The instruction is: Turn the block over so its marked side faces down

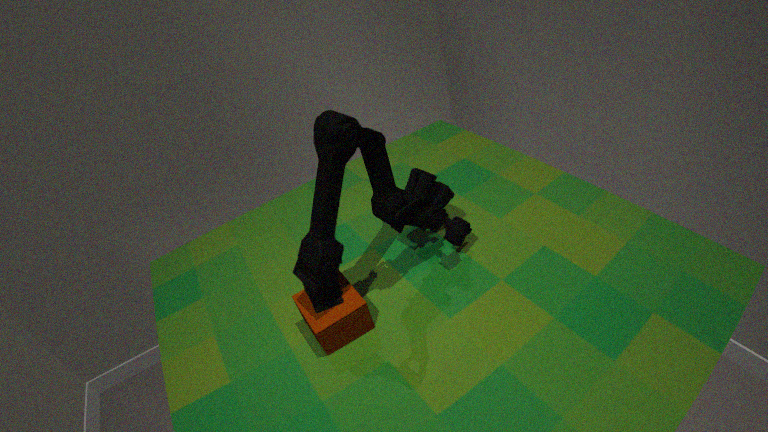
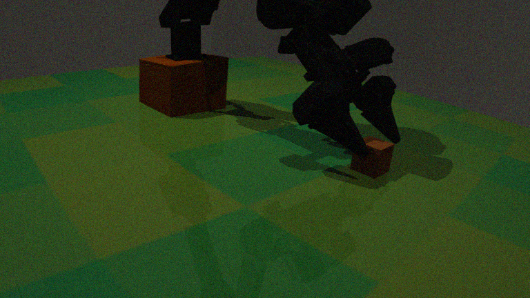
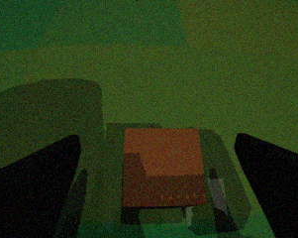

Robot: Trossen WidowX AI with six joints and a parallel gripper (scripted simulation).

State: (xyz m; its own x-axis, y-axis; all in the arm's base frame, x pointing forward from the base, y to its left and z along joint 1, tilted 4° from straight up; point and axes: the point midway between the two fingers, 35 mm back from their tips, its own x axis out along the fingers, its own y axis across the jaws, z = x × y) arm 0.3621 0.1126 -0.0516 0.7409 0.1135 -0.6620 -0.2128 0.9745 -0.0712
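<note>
Now: the block 2 cm behind my gripper tip, 1 cm to the right of it and 2 cm below it.
</note>
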